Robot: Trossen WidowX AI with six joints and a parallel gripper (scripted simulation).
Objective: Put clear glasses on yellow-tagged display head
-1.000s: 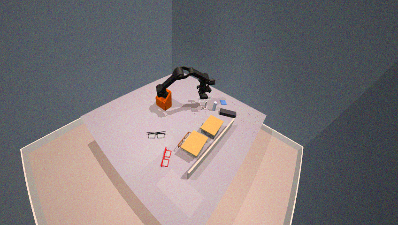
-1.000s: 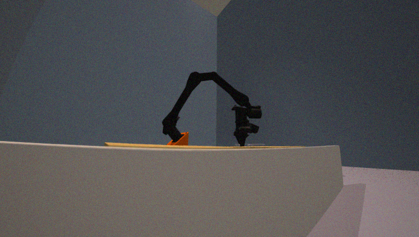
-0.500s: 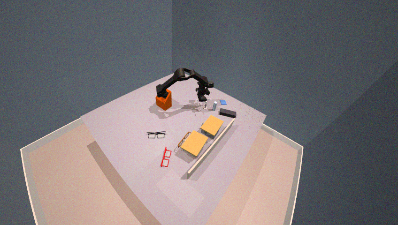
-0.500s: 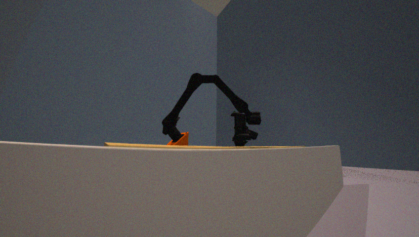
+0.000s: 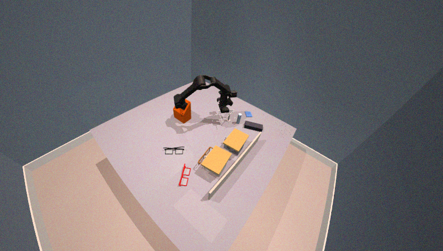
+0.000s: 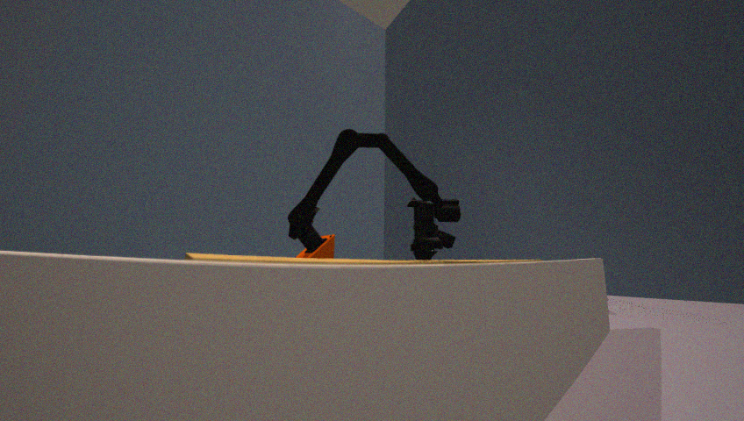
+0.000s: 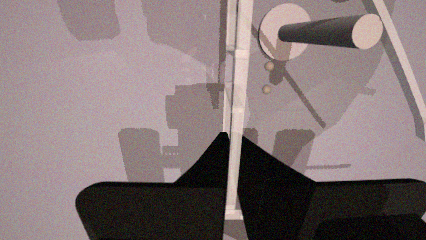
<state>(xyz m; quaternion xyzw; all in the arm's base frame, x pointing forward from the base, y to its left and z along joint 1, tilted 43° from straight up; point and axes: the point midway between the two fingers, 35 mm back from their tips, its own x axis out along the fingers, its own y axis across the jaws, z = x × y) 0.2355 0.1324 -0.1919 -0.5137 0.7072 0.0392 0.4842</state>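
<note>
Now: gripper tip 70 mm short of the small stand, 40 mm above it and 20 mm to the right of it. From my gripper tip the other things lie so: blue card 230 mm to the left, 170 mm ahead, 60 mm below; grey display head 250 mm ahead, 220 mm to the right; black box 290 mm ahead, 90 mm to the left, 40 mm below.
</note>
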